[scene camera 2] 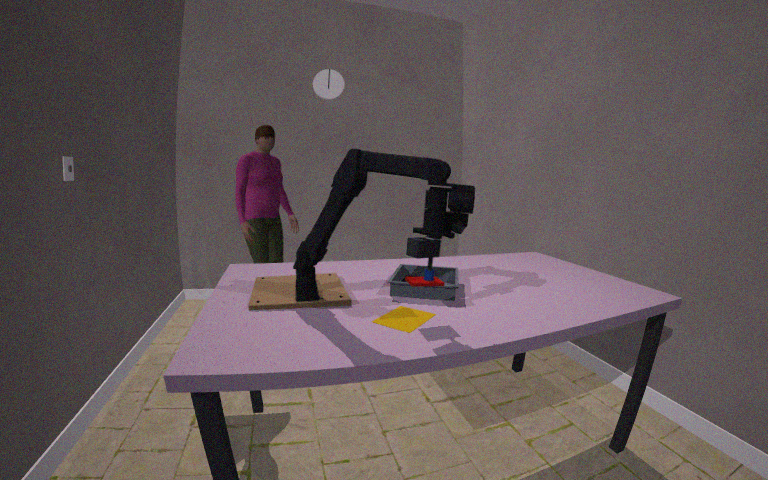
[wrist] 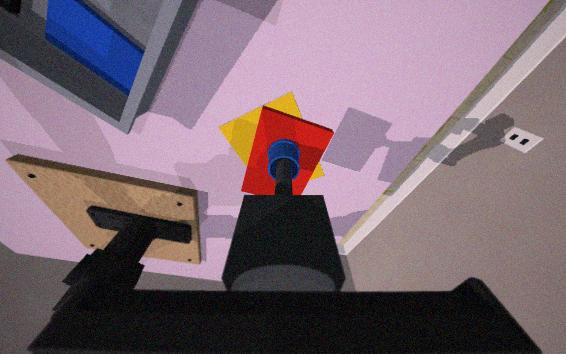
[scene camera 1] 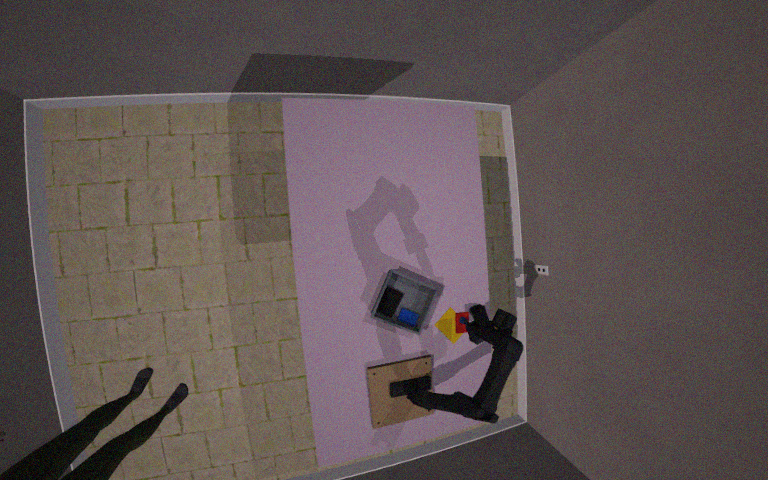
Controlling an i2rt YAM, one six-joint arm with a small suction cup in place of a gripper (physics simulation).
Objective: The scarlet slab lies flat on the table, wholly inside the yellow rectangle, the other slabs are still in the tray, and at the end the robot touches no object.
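Seen in the pictures: hand, tool point: (scene camera 2: 428, 283) (wrist: 283, 149) (scene camera 1: 461, 319); arm's base, link origin: (scene camera 2: 306, 290) (wrist: 145, 224) (scene camera 1: 410, 386).
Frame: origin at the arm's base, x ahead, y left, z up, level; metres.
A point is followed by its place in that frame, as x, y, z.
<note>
The scarlet slab (scene camera 1: 459, 328) {0.286, -0.208, 0.091} (scene camera 2: 416, 280) {0.283, -0.232, 0.091} (wrist: 270, 125) {0.343, -0.205, 0.088} hangs roughly level under my blue suction cup, above the table. My gripper (scene camera 1: 464, 320) {0.320, -0.223, 0.079} (scene camera 2: 429, 275) (wrist: 284, 160) {0.320, -0.223, 0.079} is shut on it at its top face. The yellow rectangle (scene camera 1: 446, 325) {0.263, -0.199, -0.016} (scene camera 2: 404, 319) {0.253, -0.238, -0.016} (wrist: 240, 135) {0.271, -0.169, -0.016} lies on the table below; in the wrist view the slab covers much of it, with yellow showing at the upper left and a small corner at the right. A blue slab (scene camera 1: 408, 315) {0.341, -0.003, -0.004} (wrist: 92, 40) {0.338, -0.001, -0.004} and a black slab (scene camera 1: 389, 301) {0.415, 0.083, -0.005} (wrist: 10, 6) {0.345, 0.073, -0.005} are in the grey tray (scene camera 1: 432, 308) {0.378, -0.101, 0.035} (scene camera 2: 421, 292) {0.357, -0.083, 0.003} (wrist: 152, 65) {0.343, -0.083, 0.033}.
The tray stands beside the yellow rectangle, with raised walls. The arm's wooden base board (scene camera 1: 390, 410) {-0.106, 0.100, -0.003} (scene camera 2: 271, 288) {-0.117, 0.037, -0.003} (wrist: 60, 185) {0.080, 0.130, 0.002} lies on the pink table (scene camera 1: 339, 169) {1.005, 0.279, -0.016} (scene camera 2: 254, 350) {-0.130, -0.367, -0.017}. A person (scene camera 2: 263, 186) stands behind the table. A wall socket (scene camera 1: 542, 270) (wrist: 522, 140) shows at the side.
</note>
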